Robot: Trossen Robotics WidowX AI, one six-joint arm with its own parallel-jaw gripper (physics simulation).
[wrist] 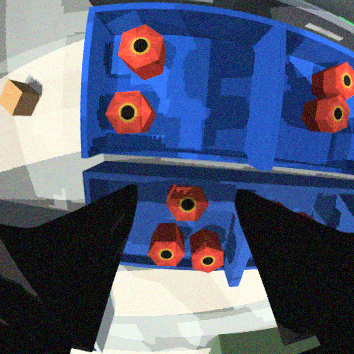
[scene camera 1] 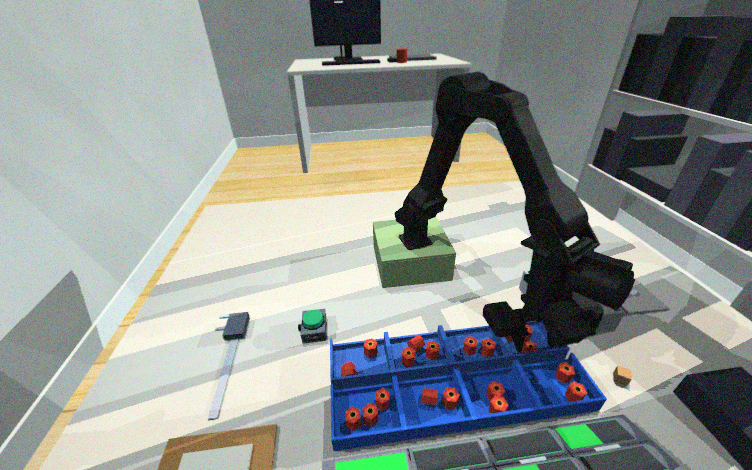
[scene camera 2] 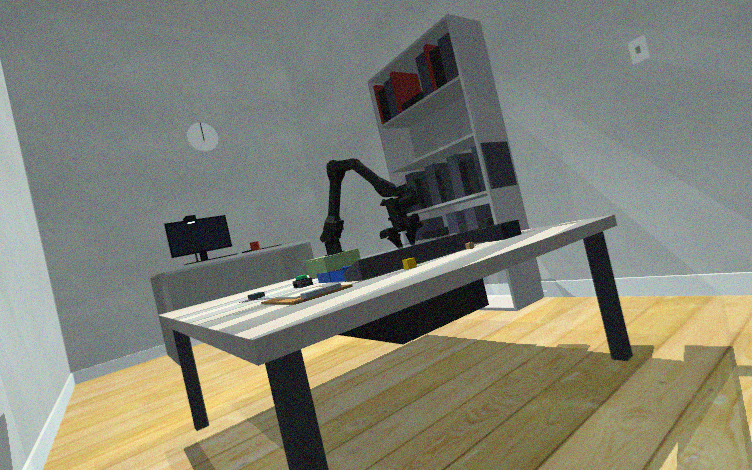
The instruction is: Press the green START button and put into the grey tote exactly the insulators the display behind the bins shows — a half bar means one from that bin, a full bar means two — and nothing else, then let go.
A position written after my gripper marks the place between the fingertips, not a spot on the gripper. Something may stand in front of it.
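My gripper (scene camera 1: pixel 534 348): open, holding nothing; visible too in the wrist view (wrist: pixel 187 194) and scene camera 2 (scene camera 2: pixel 408 250). Green START button (scene camera 1: pixel 313 327), in sight. Wooden board (scene camera 1: pixel 263 438), likewise.
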